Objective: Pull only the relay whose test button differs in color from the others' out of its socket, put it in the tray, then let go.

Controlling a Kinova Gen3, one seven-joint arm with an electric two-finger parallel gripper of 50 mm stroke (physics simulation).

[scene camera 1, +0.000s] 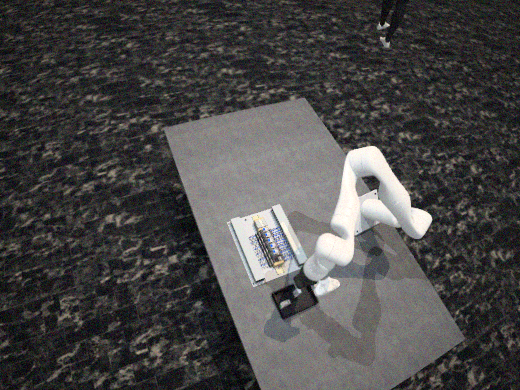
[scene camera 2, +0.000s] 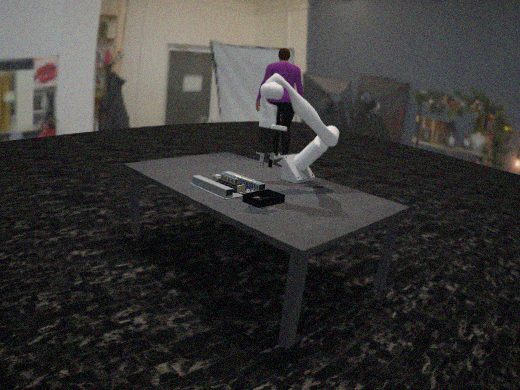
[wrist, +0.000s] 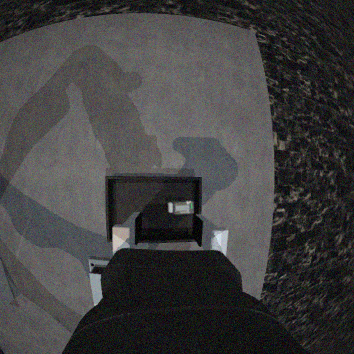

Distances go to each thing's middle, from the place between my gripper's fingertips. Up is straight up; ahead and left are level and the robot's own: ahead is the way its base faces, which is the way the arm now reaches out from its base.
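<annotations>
Relative to the light panel (scene camera 1: 289, 265), my hand is 3 cm past it, 16 cm above it and 28 cm to the left of it.
</annotations>
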